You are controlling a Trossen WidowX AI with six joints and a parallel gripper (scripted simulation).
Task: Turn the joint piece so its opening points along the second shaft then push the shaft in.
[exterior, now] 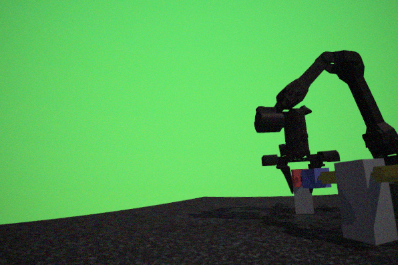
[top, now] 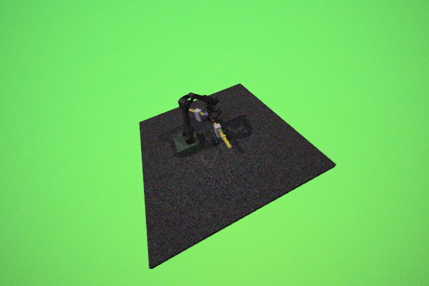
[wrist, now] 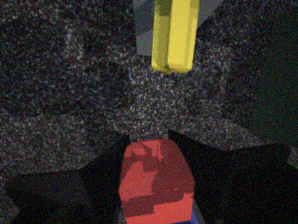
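The red joint piece is 20 mm to the left of my gripper tip and 40 mm above it.
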